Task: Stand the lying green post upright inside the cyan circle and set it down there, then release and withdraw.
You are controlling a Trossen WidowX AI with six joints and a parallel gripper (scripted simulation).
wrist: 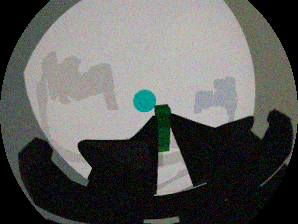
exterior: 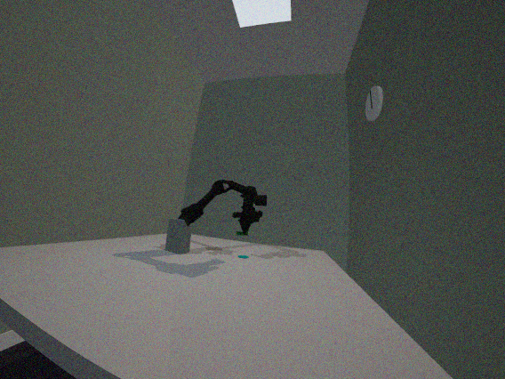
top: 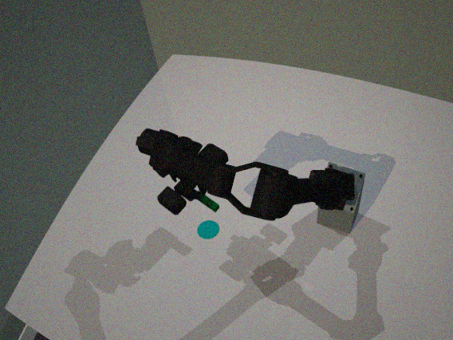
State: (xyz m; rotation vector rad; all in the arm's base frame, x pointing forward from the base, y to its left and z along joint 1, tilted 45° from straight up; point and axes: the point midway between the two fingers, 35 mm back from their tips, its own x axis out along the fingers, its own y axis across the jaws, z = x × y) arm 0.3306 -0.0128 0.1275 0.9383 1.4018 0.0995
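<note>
My gripper tip is 1 cm to the right of the cyan circle and 13 cm above it. Also, from my gripper tip: green post (2 cm behind, 1 cm to the left).
</note>
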